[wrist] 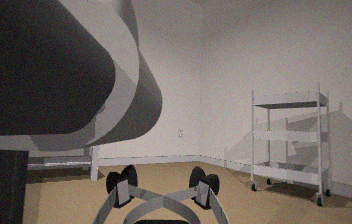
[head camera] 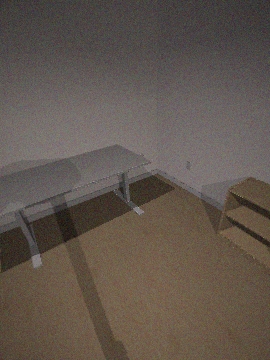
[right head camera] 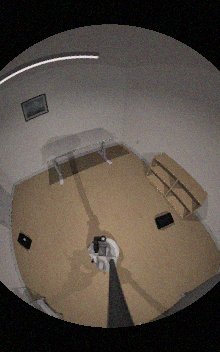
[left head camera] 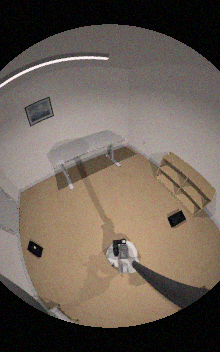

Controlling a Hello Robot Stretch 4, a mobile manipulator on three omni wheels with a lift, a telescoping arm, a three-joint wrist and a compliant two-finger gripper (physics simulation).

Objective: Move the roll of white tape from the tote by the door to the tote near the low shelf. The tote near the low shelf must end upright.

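Frame: origin at the robot's base, x right, y ahead, z up, level; centimetres.
Seen in the pictures: gripper, fingertip midpoint: (wrist: 163, 178) (left head camera: 116, 266).
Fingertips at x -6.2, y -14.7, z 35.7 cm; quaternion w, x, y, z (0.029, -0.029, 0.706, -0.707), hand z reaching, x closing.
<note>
Offsets run from my fingertips to a thing's middle. Level surfaces: height alone.
The roll of white tape {dy -7.6, dx -148.6, dz -37.0 cm} (left head camera: 35, 247) (right head camera: 24, 239) shows as a small pale spot inside the black tote {dy -9.6, dx -144.9, dz -33.5 cm} (left head camera: 38, 252) (right head camera: 28, 244) on the floor at the far left of the left and right head views. The other black tote {dy +58.6, dx +106.6, dz -33.5 cm} (left head camera: 176, 218) (right head camera: 164, 220) stands upright on the floor in front of the low shelf {dz +22.5 cm} (head camera: 254, 188) (left head camera: 192, 171) (right head camera: 183, 171); no contents can be made out in it. My gripper (wrist: 163, 178) is open in the wrist view, with its two black fingertips wide apart and no object between them. Neither tote shows in the wrist view.
A grey table {dz +33.6 cm} (head camera: 100, 167) (left head camera: 90, 144) (right head camera: 82, 142) stands along the back wall. A white wheeled cart (wrist: 253, 120) stands near a wall at the right of the wrist view. A framed picture (left head camera: 39, 111) (right head camera: 35, 107) hangs on the wall.
</note>
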